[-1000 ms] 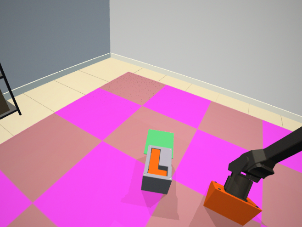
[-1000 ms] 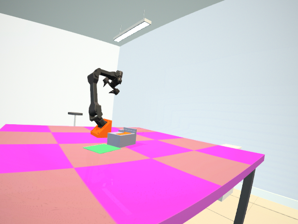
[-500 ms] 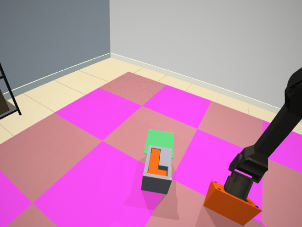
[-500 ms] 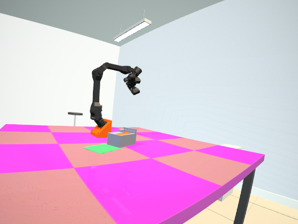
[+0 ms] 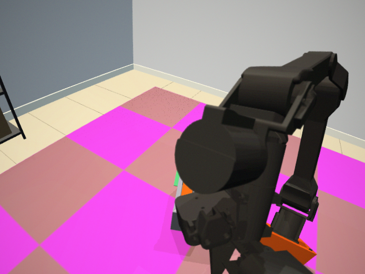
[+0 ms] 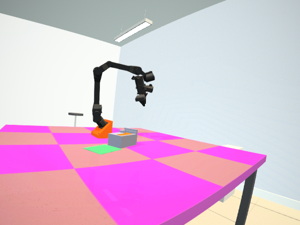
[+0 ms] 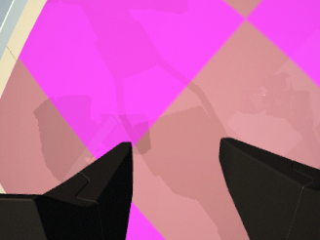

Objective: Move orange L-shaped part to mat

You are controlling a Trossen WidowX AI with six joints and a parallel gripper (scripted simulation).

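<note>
Right now the orange L-shaped part is 14 cm ahead of my gripper tip, 22 cm to the right of it and 19 cm below it. Also, from my gripper tip: green mat (21 cm ahead, 38 cm to the right, 26 cm below).
</note>
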